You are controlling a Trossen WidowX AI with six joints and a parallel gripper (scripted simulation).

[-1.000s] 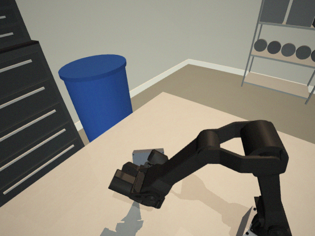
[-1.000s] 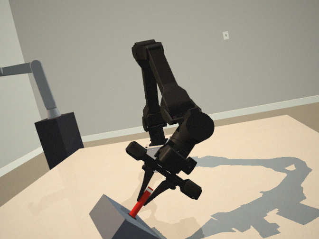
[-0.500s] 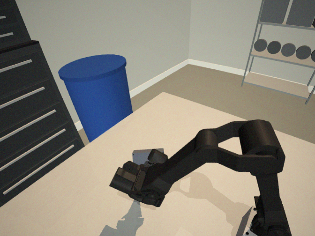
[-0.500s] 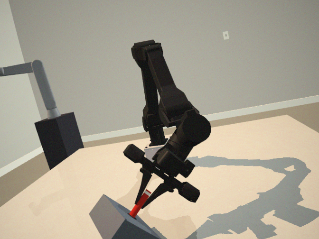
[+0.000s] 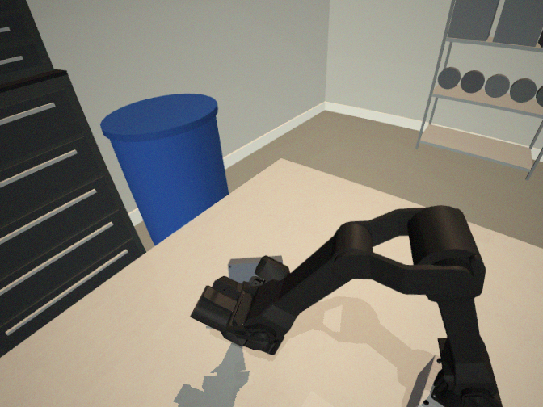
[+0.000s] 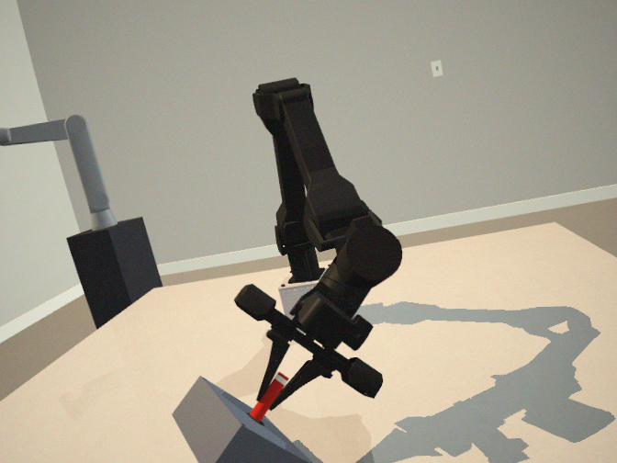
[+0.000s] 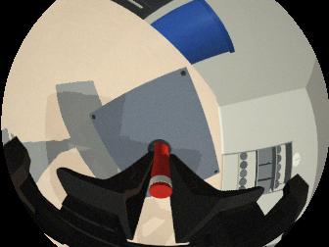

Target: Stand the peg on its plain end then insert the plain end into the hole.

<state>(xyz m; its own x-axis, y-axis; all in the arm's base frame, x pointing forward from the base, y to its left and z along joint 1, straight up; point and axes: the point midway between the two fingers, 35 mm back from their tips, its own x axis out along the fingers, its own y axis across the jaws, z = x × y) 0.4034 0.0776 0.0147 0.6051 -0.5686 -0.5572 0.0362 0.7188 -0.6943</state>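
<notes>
The red peg is 1 cm to the left of my gripper tip, 1 cm behind it and 1 cm above it. Also, from my gripper tip: grey sloped panel 3 cm to the right, 3 cm below, 2 cm ahead.
</notes>
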